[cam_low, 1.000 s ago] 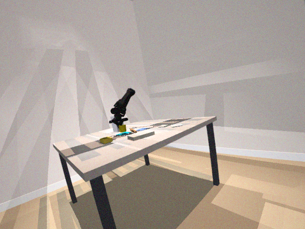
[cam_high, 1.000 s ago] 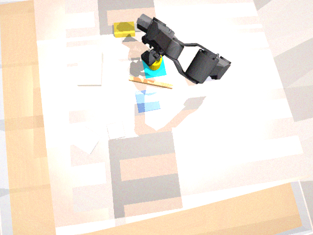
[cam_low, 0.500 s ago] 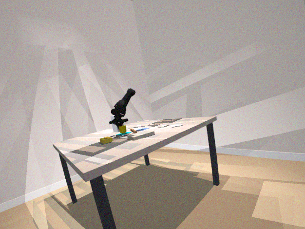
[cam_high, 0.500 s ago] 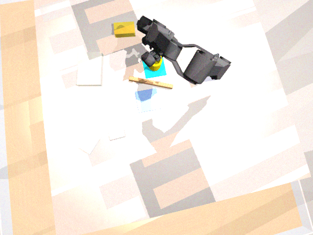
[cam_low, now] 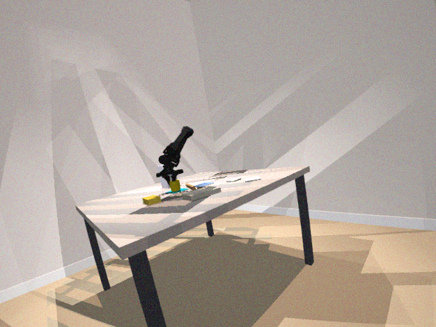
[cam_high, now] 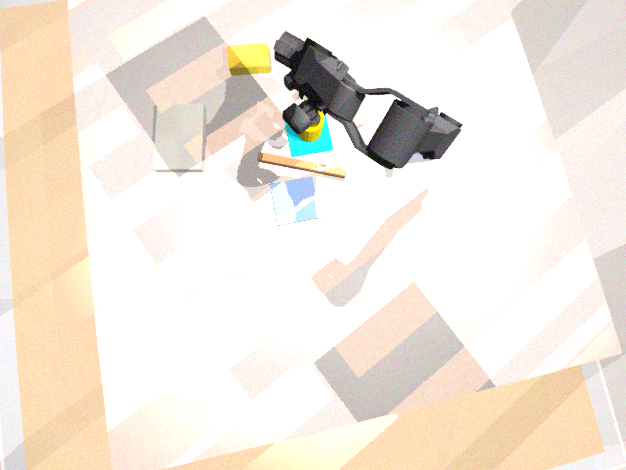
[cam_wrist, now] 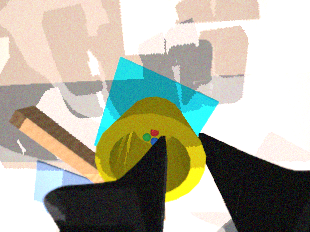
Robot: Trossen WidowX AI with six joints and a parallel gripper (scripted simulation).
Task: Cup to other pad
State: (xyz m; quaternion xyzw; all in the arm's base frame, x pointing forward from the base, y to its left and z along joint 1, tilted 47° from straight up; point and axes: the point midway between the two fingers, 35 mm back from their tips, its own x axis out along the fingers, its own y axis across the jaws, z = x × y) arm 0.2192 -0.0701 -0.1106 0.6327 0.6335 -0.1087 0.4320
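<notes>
The yellow cup is 20 mm ahead of my gripper tip, 10 mm to the left of it and 10 mm below it. Round my gripper tip: pale blue pad: 180 mm to the left, 110 mm ahead, 50 mm below; then cyan pad: 50 mm below, 30 mm ahead, 10 mm to the left; then wooden bar: 100 mm to the left, 70 mm ahead, 40 mm below.
</notes>
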